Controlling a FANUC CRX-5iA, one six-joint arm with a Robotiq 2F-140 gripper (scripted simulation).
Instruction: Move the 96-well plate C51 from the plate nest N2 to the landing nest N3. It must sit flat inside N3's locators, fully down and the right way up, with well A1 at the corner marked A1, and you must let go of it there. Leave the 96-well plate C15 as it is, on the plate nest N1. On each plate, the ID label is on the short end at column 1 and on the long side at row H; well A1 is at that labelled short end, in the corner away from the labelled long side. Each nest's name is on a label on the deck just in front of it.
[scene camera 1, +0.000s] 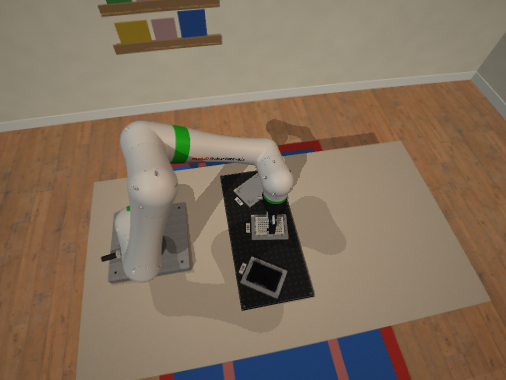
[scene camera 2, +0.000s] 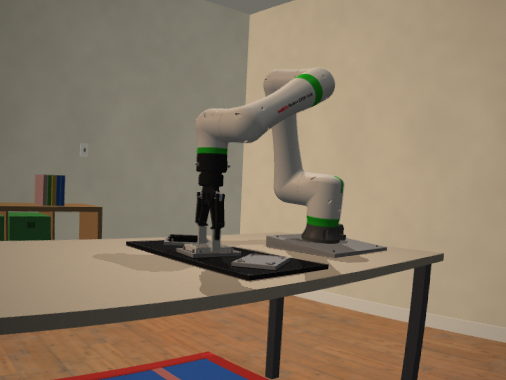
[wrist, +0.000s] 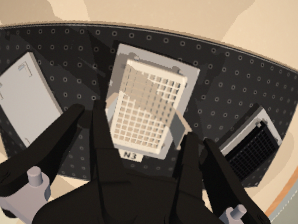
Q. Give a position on a black plate C15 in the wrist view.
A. At 248, 155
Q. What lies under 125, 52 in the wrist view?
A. A landing nest N3.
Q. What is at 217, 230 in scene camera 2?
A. The gripper.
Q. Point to the gripper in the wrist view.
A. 144, 110
